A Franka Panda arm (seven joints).
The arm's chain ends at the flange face. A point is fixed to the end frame.
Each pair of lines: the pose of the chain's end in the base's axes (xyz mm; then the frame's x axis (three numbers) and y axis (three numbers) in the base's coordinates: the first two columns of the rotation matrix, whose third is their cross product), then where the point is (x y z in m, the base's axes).
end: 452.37, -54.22, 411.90, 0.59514, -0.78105, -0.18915, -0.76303, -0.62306, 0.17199
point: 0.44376 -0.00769 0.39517
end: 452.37, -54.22, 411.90, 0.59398, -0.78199, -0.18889, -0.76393, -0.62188, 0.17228
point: 0.44383 -0.00768 0.39515
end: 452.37, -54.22, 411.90, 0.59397, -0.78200, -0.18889, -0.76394, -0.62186, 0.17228
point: 0.44383 -0.00768 0.39515
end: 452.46, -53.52, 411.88, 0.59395, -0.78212, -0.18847, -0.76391, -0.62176, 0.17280
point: 0.44392 -0.00700 0.39510
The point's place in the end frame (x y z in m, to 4 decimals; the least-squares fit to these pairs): -0.0383 -0.0253 0.0203
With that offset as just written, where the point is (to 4 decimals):
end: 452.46, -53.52, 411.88, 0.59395, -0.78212, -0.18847, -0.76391, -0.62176, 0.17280
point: 0.4439 -0.0070 0.3951
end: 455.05, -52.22, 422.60, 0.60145, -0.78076, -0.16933, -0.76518, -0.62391, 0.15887
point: 0.4467 -0.0058 0.4053
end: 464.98, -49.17, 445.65, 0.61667, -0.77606, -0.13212, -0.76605, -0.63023, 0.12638
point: 0.4571 -0.0030 0.4276
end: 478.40, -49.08, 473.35, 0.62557, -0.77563, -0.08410, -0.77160, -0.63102, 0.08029
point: 0.4716 -0.0031 0.4544
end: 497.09, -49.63, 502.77, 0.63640, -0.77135, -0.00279, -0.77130, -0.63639, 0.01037
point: 0.4920 -0.0041 0.4823
